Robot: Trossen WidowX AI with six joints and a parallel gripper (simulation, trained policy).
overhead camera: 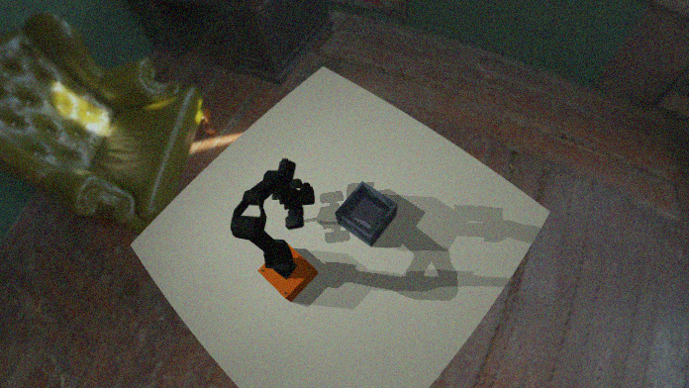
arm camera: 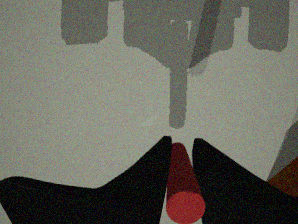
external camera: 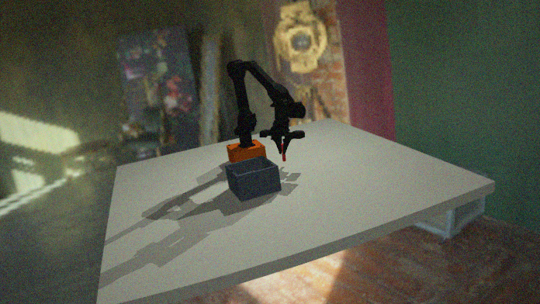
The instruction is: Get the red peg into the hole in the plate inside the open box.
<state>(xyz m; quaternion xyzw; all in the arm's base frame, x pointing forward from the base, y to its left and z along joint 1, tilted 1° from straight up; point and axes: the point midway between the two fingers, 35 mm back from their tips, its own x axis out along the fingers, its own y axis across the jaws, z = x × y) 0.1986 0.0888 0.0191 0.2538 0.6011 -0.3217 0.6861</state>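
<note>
Right now the pale plate is 200 mm to the right of my gripper tip, 130 mm ahead of it and 10 mm below it. From my gripper tip the other things lie so: red peg 10 mm to the left, 10 mm behind; then dark box 200 mm to the right, 130 mm ahead, 30 mm below.
</note>
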